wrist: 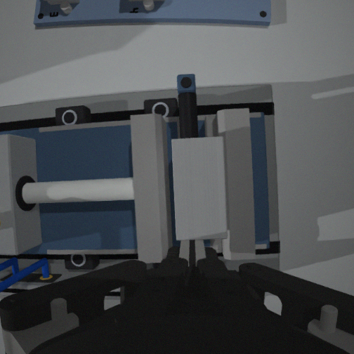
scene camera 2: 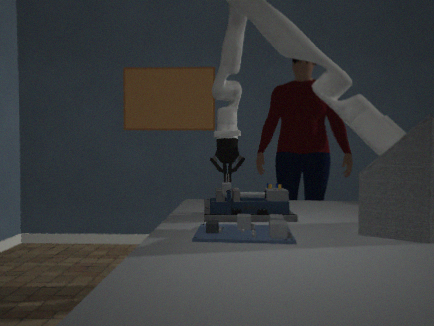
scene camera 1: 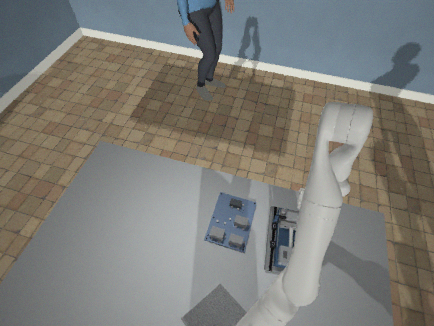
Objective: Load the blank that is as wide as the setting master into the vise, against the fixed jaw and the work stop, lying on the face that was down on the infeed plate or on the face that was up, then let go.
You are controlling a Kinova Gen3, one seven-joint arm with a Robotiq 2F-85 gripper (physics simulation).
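Seen in the pictures: arm's base at its link origin: [scene camera 2: 396, 149].
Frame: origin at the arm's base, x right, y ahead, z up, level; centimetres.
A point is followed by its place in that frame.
Note:
A light grey blank [wrist: 200, 187] [scene camera 2: 227, 188] {x 6.8, y 50.7, z -13.0 cm} lies between the vise's jaws and stands higher than they do. It is close beside the fixed jaw [wrist: 237, 185]; whether they touch is hard to tell. A gap separates it from the moving jaw [wrist: 150, 187]. The work stop's black rod [wrist: 188, 115] meets or overlaps the blank's far end in the wrist view. My gripper [wrist: 191, 254] [scene camera 2: 227, 179] {x 14.0, y 51.2, z -12.2 cm} is shut and empty, its tips at the blank's near end; contact is unclear. The arm hides it in scene camera 1. The blue infeed plate [scene camera 1: 224, 207] {x -21.4, y 49.6, z -22.3 cm} [scene camera 2: 250, 239] {x -25.1, y 42.5, z -22.3 cm} carries several blocks.
The vise's white screw [wrist: 80, 191] runs to an end block [wrist: 17, 195] at the left. A blue crank handle [wrist: 22, 272] is at the lower left. A grey speckled block [scene camera 1: 215, 307] {x -11.2, y 5.6, z -0.1 cm} [scene camera 2: 400, 195] {x -16.7, y 4.6, z -11.7 cm} stands on the table [scene camera 1: 125, 225] {x -62.6, y 25.5, z -23.1 cm}. People stand beyond the table.

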